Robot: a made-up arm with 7 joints.
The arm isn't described. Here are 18 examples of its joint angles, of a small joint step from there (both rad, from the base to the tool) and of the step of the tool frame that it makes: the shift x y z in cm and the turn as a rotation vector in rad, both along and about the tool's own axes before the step.
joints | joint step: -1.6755 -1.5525 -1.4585 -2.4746 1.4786 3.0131 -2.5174 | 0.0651 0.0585 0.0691 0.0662 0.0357 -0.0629 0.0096
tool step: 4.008 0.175 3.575 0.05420 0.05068 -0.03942
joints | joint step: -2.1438 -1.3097 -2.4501 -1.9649 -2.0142 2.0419 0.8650 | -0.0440 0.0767 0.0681 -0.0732 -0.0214 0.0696 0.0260
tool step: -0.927 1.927 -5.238 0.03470 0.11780 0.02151
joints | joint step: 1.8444 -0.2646 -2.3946 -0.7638 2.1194 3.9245 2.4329 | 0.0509 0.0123 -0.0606 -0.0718 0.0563 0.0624 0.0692
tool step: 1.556 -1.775 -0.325 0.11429 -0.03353 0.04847
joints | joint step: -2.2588 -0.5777 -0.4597 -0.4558 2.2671 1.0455 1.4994 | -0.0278 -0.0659 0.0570 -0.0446 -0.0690 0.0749 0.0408
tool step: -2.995 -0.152 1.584 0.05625 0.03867 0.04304
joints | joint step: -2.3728 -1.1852 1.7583 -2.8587 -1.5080 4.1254 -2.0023 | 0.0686 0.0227 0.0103 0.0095 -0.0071 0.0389 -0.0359
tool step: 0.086 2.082 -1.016 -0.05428 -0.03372 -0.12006
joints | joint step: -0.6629 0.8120 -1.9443 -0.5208 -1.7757 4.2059 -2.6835 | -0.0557 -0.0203 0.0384 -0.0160 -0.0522 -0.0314 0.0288
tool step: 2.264 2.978 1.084 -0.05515 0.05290 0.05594
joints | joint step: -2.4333 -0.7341 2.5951 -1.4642 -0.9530 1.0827 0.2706 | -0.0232 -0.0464 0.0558 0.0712 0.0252 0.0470 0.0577
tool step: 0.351 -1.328 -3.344 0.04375 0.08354 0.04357
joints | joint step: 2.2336 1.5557 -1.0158 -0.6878 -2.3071 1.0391 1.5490 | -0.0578 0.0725 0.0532 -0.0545 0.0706 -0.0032 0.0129
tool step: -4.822 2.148 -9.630 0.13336 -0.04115 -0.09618
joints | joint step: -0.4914 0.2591 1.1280 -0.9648 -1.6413 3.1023 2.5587 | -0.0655 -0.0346 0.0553 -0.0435 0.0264 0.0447 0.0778
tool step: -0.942 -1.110 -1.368 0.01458 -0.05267 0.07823
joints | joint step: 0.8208 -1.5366 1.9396 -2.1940 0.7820 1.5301 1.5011 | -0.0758 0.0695 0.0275 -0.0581 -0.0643 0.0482 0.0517
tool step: 3.383 -2.148 1.507 -0.07716 0.00040 0.06732
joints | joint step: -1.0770 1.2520 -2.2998 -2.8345 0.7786 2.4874 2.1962 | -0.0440 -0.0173 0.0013 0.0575 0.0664 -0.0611 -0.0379
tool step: -1.708 -0.903 -0.022 -0.05666 -0.01574 0.02026
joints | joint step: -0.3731 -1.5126 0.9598 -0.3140 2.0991 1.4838 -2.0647 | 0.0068 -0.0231 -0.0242 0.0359 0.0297 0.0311 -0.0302
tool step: 2.181 0.701 2.256 0.00327 0.00118 -0.07355
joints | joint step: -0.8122 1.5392 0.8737 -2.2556 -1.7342 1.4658 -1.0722 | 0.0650 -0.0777 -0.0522 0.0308 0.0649 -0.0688 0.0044
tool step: -1.469 0.172 0.885 0.15973 -0.06724 0.02231
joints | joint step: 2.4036 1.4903 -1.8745 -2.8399 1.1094 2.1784 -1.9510 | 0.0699 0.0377 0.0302 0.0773 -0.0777 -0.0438 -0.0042
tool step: 4.762 -0.901 -1.918 -0.02331 -0.03319 -0.17981
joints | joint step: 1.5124 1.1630 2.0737 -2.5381 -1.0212 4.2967 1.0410 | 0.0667 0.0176 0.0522 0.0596 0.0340 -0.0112 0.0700
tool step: 0.773 0.564 2.083 0.06628 0.01929 0.09836
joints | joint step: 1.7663 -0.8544 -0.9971 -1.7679 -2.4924 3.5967 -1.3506 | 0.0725 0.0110 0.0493 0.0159 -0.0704 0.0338 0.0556
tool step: -0.667 1.672 2.204 -0.12208 0.00647 -0.03229
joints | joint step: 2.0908 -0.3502 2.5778 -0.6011 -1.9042 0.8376 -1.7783 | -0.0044 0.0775 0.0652 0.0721 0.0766 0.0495 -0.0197
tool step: -6.148 -0.310 4.991 -0.05051 0.19312 -0.01686
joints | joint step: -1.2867 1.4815 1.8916 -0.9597 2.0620 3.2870 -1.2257 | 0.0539 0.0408 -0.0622 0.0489 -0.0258 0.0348 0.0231
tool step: 3.482 4.193 0.726 -0.07848 0.07901 0.01384
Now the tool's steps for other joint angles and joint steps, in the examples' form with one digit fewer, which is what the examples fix.
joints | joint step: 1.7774 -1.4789 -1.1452 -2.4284 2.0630 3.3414 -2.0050 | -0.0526 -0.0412 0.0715 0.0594 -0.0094 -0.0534 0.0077
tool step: 2.27 -1.47 -2.33 0.1082 0.1503 -0.0273
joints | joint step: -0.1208 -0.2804 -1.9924 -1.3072 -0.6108 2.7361 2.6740 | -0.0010 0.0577 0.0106 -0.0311 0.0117 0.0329 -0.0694
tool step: -2.77 2.19 -2.04 0.0129 -0.0378 -0.1122
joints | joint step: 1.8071 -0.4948 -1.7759 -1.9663 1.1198 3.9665 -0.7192 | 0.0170 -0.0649 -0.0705 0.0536 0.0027 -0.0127 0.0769
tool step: 0.86 3.00 3.63 -0.0551 -0.0095 0.1414
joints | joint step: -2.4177 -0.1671 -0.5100 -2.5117 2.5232 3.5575 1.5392 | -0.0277 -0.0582 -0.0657 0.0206 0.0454 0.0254 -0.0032
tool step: -1.78 -2.27 -1.30 -0.0153 -0.0082 0.1488
